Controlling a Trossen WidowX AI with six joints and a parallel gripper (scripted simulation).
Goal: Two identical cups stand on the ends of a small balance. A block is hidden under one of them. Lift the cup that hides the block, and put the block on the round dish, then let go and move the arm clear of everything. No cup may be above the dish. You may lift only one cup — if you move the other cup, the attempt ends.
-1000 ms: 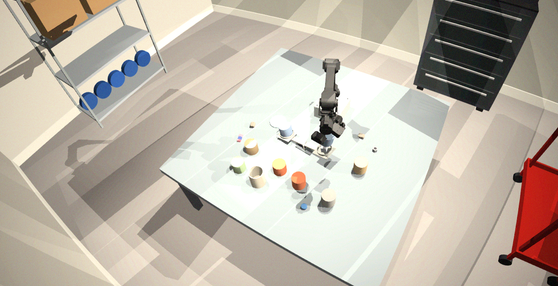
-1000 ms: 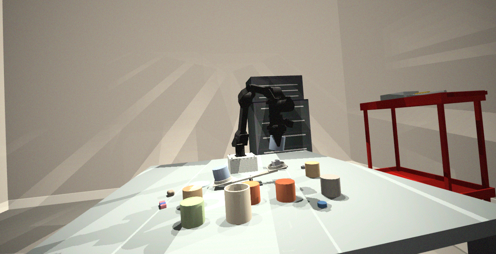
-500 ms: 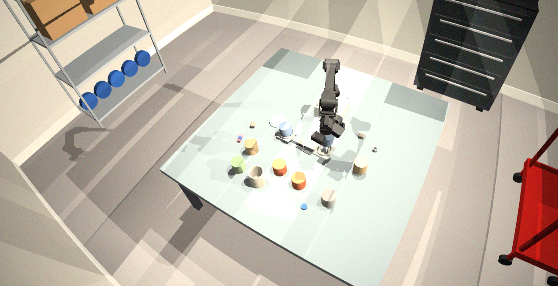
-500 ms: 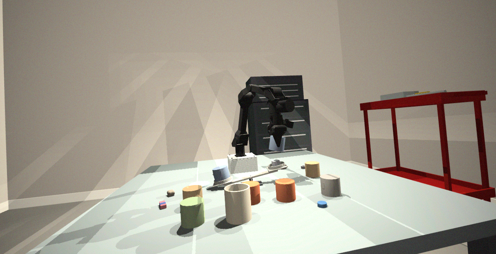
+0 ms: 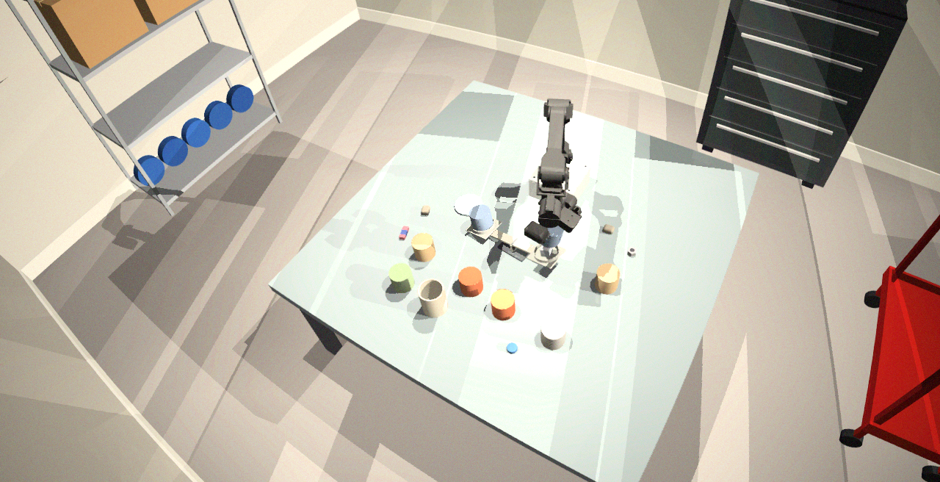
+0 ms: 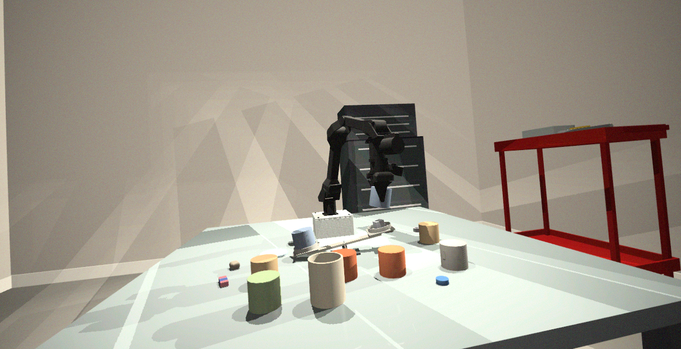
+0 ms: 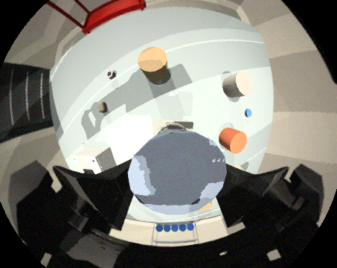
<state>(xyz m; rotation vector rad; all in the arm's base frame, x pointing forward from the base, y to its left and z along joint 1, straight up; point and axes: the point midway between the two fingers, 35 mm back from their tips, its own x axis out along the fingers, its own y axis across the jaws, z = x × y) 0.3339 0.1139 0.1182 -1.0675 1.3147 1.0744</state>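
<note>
Right now the grey block is 8 cm below my gripper tip and 1 cm to the right of it. The rest, counted from my gripper tip: pale round dish (37 cm to the right, 17 cm below, 13 cm behind); then blue disc (31 cm ahead, 16 cm below, 2 cm to the left); then blue cup (2 cm to the left, 1 cm above).
</note>
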